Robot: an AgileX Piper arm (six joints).
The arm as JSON. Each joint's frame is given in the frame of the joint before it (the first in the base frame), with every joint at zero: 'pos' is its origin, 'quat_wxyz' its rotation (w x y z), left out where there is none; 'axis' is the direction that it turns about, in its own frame. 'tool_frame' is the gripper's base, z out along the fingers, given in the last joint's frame.
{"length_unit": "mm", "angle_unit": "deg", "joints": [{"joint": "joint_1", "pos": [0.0, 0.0, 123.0], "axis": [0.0, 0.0, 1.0]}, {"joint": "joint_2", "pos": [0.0, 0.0, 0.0], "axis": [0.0, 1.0, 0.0]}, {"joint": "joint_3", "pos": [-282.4, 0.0, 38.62], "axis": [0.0, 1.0, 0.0]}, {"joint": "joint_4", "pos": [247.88, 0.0, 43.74], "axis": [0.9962, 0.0, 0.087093]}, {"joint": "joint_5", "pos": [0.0, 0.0, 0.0], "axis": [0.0, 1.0, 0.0]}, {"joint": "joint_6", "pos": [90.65, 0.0, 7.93], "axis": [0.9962, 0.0, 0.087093]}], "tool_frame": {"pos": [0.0, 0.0, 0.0], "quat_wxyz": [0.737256, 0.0, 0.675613, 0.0]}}
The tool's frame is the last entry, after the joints.
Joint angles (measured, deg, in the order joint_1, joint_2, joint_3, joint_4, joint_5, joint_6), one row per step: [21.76 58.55 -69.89 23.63 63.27 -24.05]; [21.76 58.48 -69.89 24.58 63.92 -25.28]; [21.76 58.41 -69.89 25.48 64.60 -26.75]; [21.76 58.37 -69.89 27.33 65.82 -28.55]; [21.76 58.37 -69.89 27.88 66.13 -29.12]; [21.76 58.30 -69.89 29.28 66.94 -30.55]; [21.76 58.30 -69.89 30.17 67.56 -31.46]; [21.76 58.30 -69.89 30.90 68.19 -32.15]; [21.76 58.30 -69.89 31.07 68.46 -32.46]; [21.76 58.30 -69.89 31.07 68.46 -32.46]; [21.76 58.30 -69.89 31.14 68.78 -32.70]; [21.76 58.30 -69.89 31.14 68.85 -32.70]
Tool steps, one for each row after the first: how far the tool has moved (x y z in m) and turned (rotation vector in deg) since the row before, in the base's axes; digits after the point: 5 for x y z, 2 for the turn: [-0.00172 0.00084 0.00009 0.00 0.08 1.33]; [-0.00174 0.00078 0.00006 -0.15 -0.08 1.50]; [-0.00290 0.00180 0.00006 0.33 0.48 2.23]; [-0.00075 0.00056 0.00006 0.11 0.08 0.67]; [-0.00228 0.00128 0.00038 0.33 0.15 1.71]; [-0.00138 0.00087 0.00004 0.16 0.20 1.15]; [-0.00130 0.00068 -0.00005 0.11 0.28 0.97]; [-0.00046 0.00013 -0.00012 -0.08 0.06 0.39]; [0.00000 0.00000 0.00000 0.00 0.00 0.00]; [-0.00046 0.00001 -0.00024 -0.17 0.10 0.34]; [-0.00009 -0.00001 -0.00006 -0.03 0.05 0.03]
